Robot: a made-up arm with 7 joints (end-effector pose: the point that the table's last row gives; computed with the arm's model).
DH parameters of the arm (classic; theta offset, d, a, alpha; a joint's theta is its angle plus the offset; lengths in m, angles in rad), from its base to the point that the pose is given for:
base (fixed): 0.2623 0 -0.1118 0
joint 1: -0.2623 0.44 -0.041 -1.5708
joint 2: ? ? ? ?
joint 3: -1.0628 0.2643 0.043 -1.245
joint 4: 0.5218 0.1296 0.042 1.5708
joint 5: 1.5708 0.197 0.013 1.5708
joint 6: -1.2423 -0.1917 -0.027 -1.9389
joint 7: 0 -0.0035 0.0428 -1.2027
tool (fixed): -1.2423 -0.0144 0 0
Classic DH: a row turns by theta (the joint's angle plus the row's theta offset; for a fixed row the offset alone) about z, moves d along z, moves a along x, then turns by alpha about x.
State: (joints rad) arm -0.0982 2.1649 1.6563 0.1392 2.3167 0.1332 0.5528
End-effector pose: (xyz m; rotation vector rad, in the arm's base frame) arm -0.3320 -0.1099 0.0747 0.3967 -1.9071 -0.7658
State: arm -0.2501 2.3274 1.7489 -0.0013 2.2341 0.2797 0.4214
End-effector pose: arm -0.3857 -0.1027 0.0984 0.3331 -1.7724 -1.0282
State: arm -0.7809 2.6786 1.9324 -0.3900 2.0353 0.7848 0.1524
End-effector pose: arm -0.4902 0.0124 0.1847 0.1696 -1.4527 -1.8559
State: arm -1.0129 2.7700 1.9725 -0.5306 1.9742 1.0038 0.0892
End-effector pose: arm -0.4965 0.0824 0.2175 0.1288 -1.3697 -2.1989
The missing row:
joint 2: 0.5957 0.0605 0.042 2.5345
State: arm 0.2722 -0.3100 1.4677 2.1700 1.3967 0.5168 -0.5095
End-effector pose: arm 0.0141 0.0406 0.5131 2.2023 0.8772 0.6586
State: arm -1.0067 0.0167 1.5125 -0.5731 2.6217 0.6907 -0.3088
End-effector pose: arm -0.1714 -0.4690 0.5543 -0.2064 2.7027 -0.6041
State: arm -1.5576 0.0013 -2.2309 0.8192 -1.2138 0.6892 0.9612
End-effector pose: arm -0.5525 0.1631 0.5842 -0.8331 -0.6376 1.7015
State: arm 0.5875 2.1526 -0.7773 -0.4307 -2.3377 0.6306 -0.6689
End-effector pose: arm 0.0618 -0.5259 0.3093 0.5424 -0.1894 0.0119
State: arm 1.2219 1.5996 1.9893 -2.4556 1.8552 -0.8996 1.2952
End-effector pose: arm 0.1298 -0.1744 0.4543 1.2310 0.4237 -2.2165
